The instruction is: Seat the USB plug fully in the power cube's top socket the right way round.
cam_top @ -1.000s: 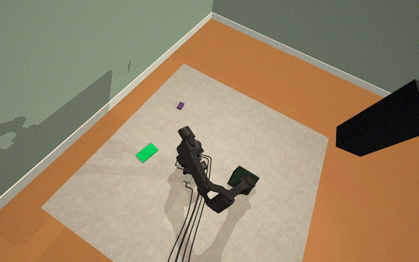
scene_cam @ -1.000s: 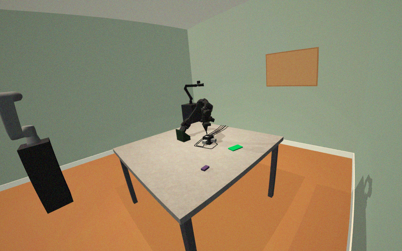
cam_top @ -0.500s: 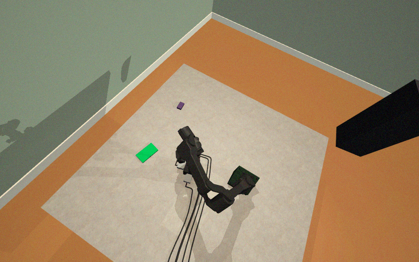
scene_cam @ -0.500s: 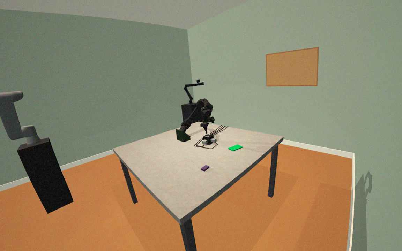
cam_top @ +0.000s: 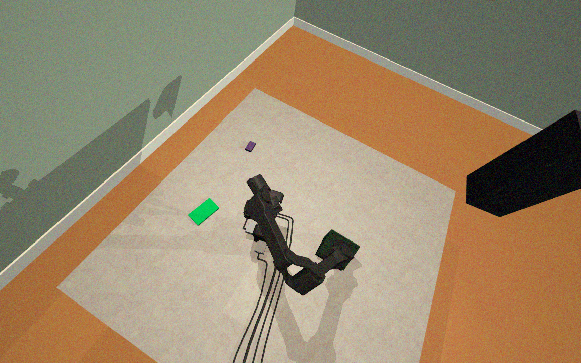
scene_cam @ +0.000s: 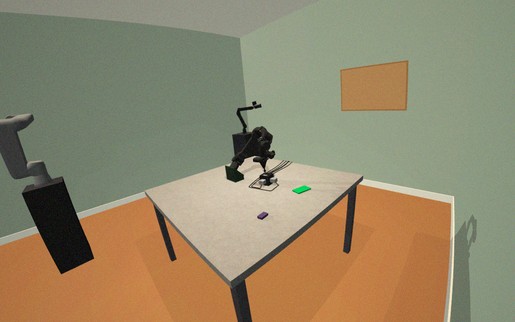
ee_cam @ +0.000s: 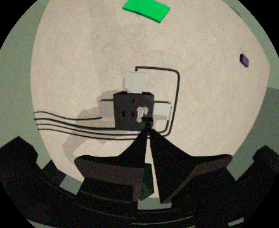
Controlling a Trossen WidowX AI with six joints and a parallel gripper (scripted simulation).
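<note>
Now: the thin USB plug 20 mm below my gripper tip. The rest, counted from my gripper tip: small purple block: 370 mm to the right, 270 mm ahead, 130 mm below; green flat card: 290 mm ahead, 130 mm below, 40 mm to the left.
</note>
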